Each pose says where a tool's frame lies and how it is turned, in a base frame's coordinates. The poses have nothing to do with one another.
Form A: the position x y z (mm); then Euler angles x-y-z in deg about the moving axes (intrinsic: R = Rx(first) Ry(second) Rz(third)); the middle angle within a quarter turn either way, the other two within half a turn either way.
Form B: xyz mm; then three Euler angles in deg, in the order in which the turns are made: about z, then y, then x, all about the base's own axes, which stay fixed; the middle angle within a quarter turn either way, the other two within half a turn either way. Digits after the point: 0 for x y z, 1 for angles.
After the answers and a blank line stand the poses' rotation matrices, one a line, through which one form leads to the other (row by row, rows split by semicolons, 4 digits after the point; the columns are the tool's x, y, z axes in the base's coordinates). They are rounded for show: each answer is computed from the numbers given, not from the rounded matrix.
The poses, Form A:
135 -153 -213 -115.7 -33.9 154.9
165 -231 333 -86.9 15.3 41.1
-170 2 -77 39.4 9.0 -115.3
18 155 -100 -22.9 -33.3 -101.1
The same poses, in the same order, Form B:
135 -153 -213 154.9 -33.9 -115.7
165 -231 333 41.1 15.3 -86.9
-170 2 -77 -115.3 9.0 39.4
18 155 -100 -101.1 -33.3 -22.9

-0.7516 -0.3521 -0.5577; -0.6391 0.1795 0.7479; -0.1632 0.9186 -0.3599
0.7269 -0.6341 0.2639; -0.1630 0.2140 0.9631; -0.6672 -0.7431 0.0522
-0.4221 0.8930 0.1564; -0.7410 -0.2405 -0.6269; -0.5222 -0.3805 0.7632
-0.1609 0.8202 -0.5490; -0.9451 0.0323 0.3252; 0.2845 0.5712 0.7699

